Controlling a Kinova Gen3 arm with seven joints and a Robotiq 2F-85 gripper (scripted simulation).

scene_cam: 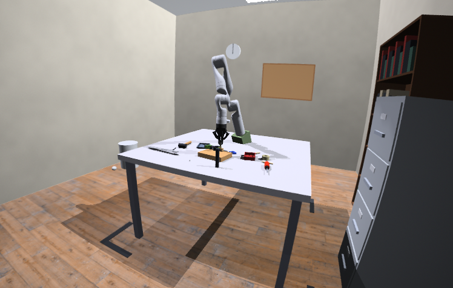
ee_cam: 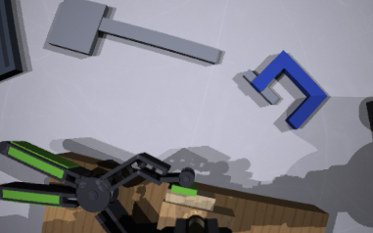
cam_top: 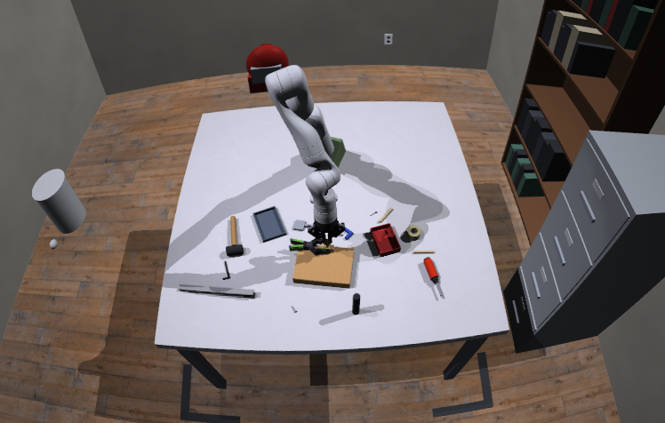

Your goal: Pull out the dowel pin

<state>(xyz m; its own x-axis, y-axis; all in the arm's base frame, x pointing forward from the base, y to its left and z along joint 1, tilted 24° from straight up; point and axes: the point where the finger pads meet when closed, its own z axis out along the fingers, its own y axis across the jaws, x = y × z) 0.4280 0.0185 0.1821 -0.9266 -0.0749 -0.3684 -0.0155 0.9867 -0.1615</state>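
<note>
Right now my hand is 2 cm above the round dowel pin. The rest, counted from my hand: grey t-shaped tool: 13 cm behind, 9 cm below, 7 cm to the right; then wooden bench board: 7 cm below, 5 cm ahead, 2 cm to the right; then wooden block: 5 cm below.
</note>
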